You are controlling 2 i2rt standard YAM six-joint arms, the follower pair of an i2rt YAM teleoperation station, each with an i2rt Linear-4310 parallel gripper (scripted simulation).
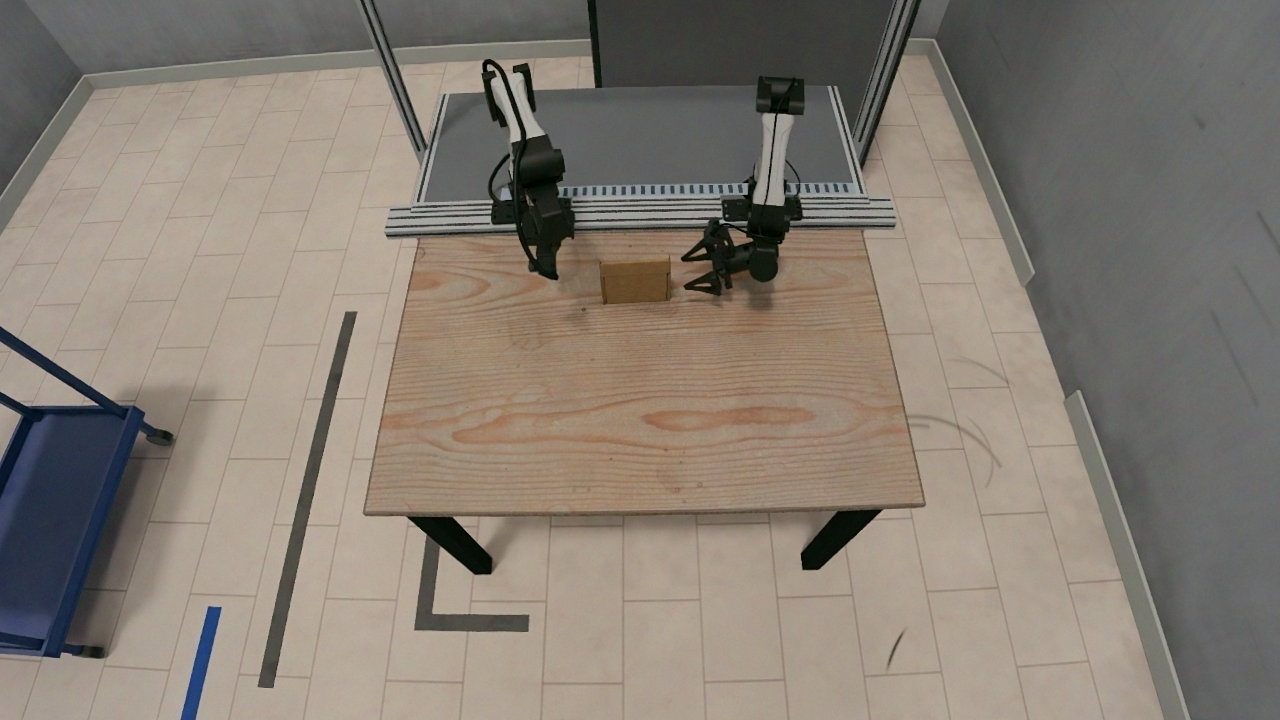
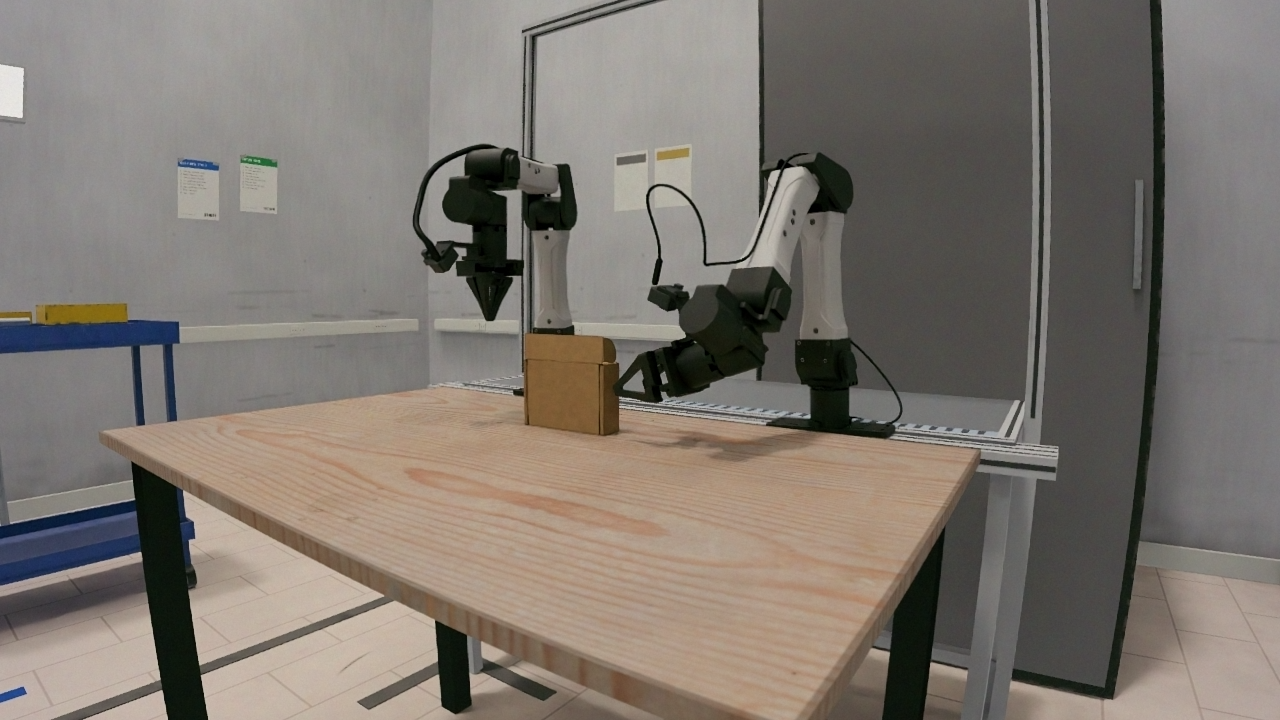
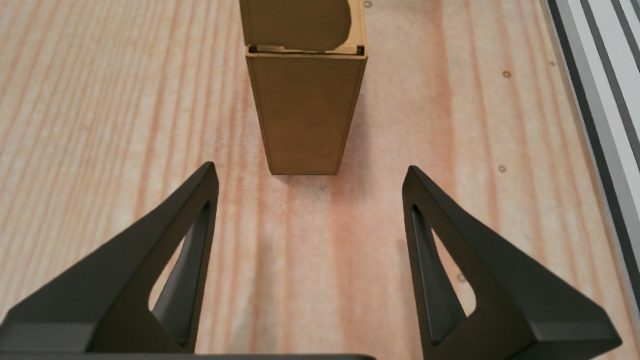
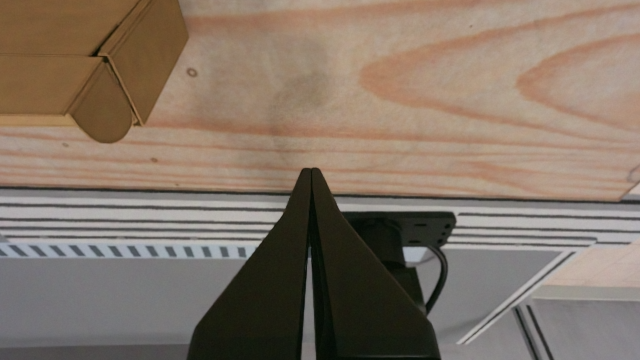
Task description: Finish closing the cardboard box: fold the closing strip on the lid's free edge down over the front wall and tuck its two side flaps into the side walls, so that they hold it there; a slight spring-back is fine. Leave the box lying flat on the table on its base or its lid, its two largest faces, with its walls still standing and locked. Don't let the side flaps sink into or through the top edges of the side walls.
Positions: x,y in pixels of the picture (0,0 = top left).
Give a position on a closing strip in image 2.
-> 562,340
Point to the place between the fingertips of the right gripper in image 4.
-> At 310,178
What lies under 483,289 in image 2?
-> The right gripper.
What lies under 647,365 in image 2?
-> The left gripper.
